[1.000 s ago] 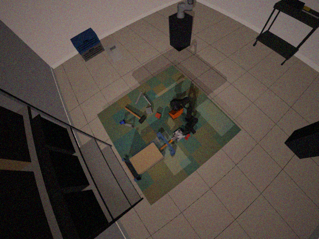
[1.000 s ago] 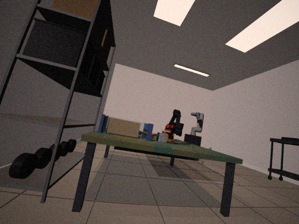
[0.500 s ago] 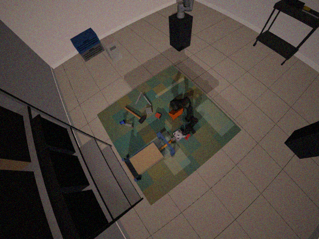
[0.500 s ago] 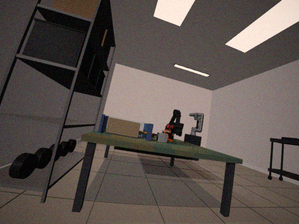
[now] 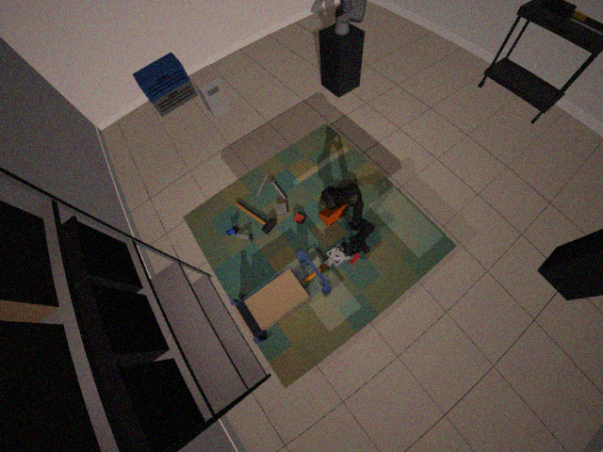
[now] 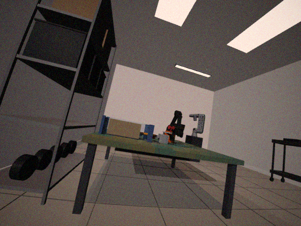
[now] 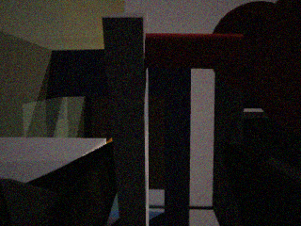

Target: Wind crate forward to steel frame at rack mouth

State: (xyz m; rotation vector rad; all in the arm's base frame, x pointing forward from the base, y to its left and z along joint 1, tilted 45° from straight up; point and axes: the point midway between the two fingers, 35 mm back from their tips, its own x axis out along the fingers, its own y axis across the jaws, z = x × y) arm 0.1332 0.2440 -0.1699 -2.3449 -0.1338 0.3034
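The red-knobbed crank handle is 10 mm to the left of my gripper tip, 10 mm below it and 10 mm behind it. Round my gripper tip: red knob: 40 mm to the left, 30 mm behind, 20 mm above; then winch: 100 mm below, 60 mm to the right; then grey block: 530 mm to the right, 120 mm below, 90 mm ahead.
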